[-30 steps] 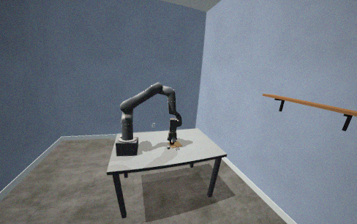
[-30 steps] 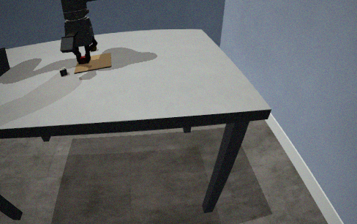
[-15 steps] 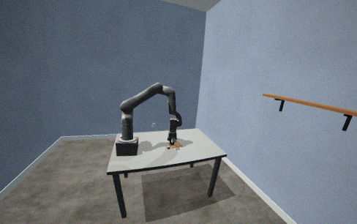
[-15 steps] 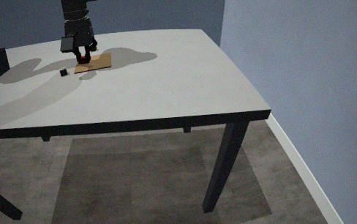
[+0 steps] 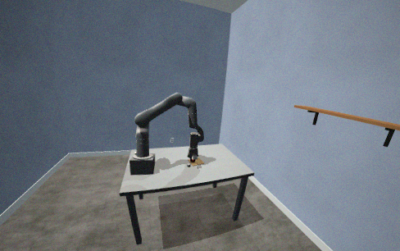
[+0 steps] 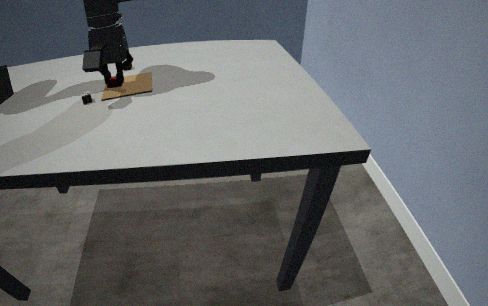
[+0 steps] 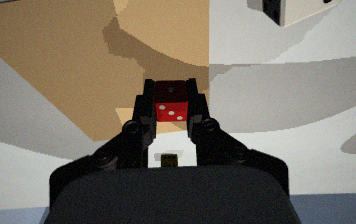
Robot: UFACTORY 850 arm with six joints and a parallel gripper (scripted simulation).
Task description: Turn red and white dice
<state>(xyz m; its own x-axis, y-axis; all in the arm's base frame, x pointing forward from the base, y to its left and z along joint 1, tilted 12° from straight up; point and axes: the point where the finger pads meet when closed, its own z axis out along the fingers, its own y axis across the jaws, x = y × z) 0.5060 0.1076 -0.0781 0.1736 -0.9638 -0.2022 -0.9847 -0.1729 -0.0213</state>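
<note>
The red die is 1 cm below my hand. Also, from my hand: tan mat (4 cm ahead, 1 cm to the left, 2 cm below); then white die (5 cm behind, 8 cm to the right, 1 cm below); then yellow die (2 cm behind, 14 cm to the left, 1 cm below).
</note>
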